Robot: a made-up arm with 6 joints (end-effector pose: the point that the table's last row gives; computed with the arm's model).
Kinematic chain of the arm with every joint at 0, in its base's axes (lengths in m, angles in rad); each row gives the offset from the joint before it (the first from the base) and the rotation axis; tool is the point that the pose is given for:
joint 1: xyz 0 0 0.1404 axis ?
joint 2: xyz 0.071 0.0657 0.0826 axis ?
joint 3: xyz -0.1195 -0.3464 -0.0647 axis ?
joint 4: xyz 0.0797 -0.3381 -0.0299 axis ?
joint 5: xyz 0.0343 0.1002 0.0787 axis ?
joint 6: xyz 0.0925 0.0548 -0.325 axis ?
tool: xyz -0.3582 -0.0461 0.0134
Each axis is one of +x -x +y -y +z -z.
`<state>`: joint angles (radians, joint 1 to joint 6).
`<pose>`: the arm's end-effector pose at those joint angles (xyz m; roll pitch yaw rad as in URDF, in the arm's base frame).
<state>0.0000 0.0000 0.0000 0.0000 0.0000 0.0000</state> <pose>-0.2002 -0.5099 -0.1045 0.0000 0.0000 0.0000</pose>
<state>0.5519 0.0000 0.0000 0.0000 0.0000 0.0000</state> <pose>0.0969 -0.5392 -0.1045 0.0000 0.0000 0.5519</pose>
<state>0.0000 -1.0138 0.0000 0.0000 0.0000 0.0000</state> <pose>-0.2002 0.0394 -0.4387 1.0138 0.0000 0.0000</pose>
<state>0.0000 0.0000 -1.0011 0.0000 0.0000 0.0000</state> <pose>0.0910 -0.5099 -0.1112 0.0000 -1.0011 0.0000</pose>
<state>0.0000 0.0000 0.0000 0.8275 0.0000 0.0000</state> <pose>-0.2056 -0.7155 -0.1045 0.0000 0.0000 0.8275</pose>
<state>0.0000 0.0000 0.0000 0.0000 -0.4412 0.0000</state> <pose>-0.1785 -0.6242 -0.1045 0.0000 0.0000 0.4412</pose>
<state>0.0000 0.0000 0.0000 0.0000 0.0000 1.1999</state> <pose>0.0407 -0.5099 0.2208 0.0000 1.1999 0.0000</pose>
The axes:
joint 1: +z
joint 2: -x
joint 3: +y
joint 4: +z
joint 5: -z
joint 6: +y

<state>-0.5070 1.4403 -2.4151 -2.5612 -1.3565 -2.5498</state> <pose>0.2607 0.2892 1.4149 -2.5972 1.0128 -2.3620</pose>
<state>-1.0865 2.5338 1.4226 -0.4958 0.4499 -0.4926</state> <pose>0.0639 0.5682 0.5940 2.6093 -0.8778 -0.5342</pose>
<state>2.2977 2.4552 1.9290 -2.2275 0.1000 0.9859</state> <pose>-0.2690 -0.3648 0.8828 1.4474 0.2489 -1.6824</pose>
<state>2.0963 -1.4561 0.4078 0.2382 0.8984 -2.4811</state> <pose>-0.6163 -0.2374 -0.6472 1.1789 -0.6112 0.1117</pose>
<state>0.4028 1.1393 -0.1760 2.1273 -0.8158 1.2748</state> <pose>0.0122 -0.2492 0.8740 1.7068 0.4860 -1.2974</pose>
